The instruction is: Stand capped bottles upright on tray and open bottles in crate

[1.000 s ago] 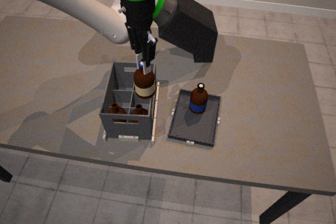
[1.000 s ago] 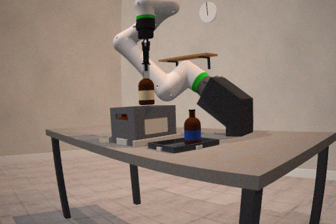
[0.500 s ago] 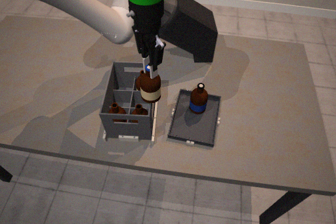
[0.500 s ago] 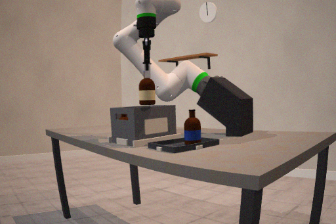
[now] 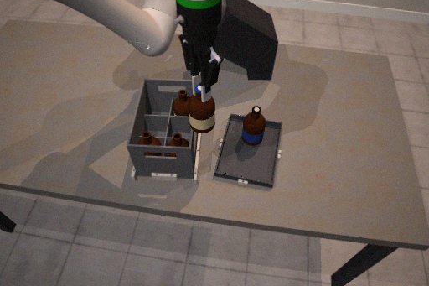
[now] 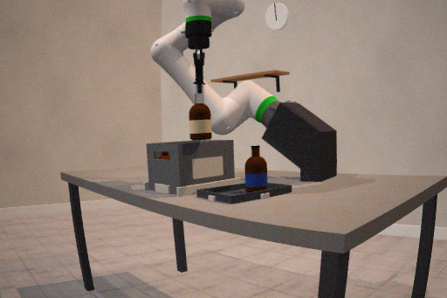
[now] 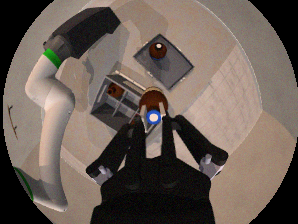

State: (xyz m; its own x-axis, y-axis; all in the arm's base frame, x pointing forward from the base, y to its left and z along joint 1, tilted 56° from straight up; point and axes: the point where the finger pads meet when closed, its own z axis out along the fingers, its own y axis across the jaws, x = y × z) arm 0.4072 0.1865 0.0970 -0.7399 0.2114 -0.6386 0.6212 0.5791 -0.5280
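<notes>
Now: the white-capped bottle 100 mm behind my hand, 150 mm to the left of it and 250 mm below it. From my hand the other things lie so: open bottle 140 mm behind, 90 mm to the right, 250 mm below; grey crate 40 mm behind, 120 mm to the right, 260 mm below; dark tray 50 mm behind, 150 mm to the left, 330 mm below.
</notes>
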